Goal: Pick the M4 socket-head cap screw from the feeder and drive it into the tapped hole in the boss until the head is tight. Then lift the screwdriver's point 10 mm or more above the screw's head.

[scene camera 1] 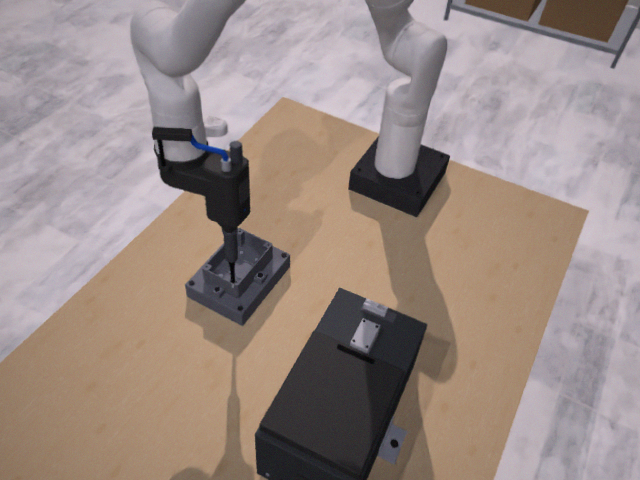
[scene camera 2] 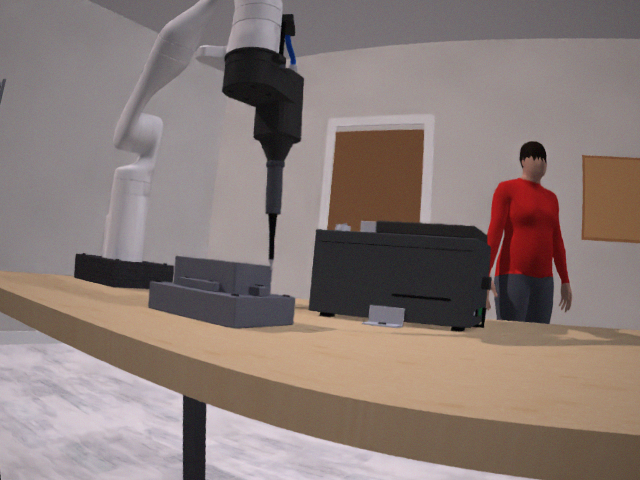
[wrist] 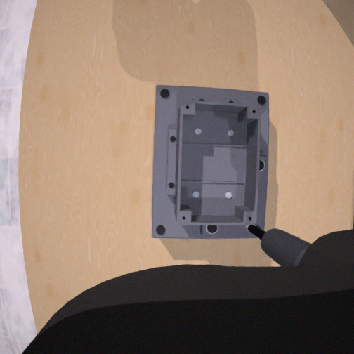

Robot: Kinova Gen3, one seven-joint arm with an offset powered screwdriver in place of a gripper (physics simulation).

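Labels:
There's a grey base plate (wrist: 166, 109) here, and it's 32 cm from the lens.

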